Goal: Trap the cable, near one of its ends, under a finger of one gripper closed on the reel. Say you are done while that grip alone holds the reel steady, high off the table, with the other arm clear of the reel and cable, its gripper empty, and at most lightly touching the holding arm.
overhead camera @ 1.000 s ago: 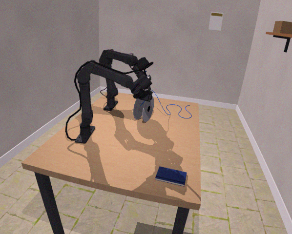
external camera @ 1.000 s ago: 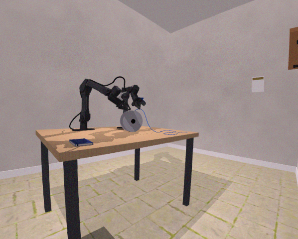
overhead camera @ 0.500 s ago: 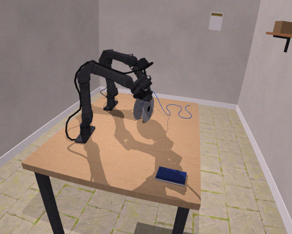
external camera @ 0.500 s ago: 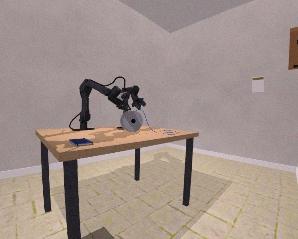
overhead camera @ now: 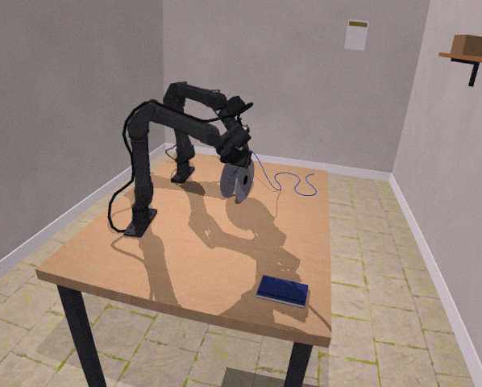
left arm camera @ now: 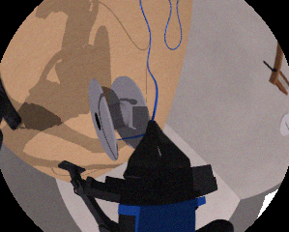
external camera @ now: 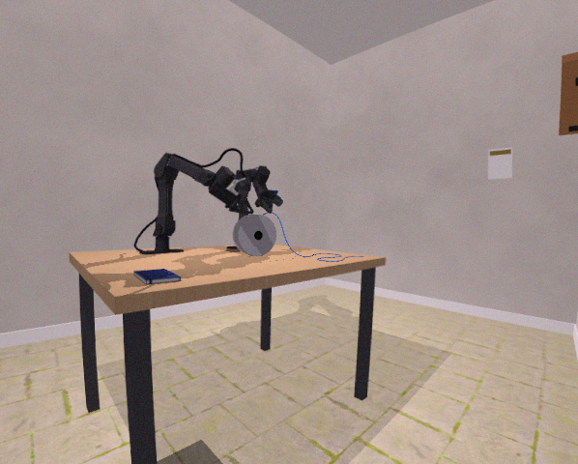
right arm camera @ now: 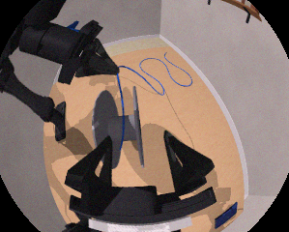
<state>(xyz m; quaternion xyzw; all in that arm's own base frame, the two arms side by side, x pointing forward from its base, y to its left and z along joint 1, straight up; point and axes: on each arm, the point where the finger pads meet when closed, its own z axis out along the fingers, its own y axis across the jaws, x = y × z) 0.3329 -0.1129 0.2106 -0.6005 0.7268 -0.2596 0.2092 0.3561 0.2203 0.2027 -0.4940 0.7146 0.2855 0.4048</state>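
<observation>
My left hand is 20 mm past the grey reel, 70 mm to the left of it and 110 mm above it. Also, from my left hand: blue book: 220 mm ahead, 640 mm to the right, 200 mm below.
Now: right hand 11 cm above the grey reel, 6 cm to the right of it and 2 cm past it. The rest, counted from my right hand: blue book (51 cm to the right, 23 cm ahead, 20 cm below).
</observation>
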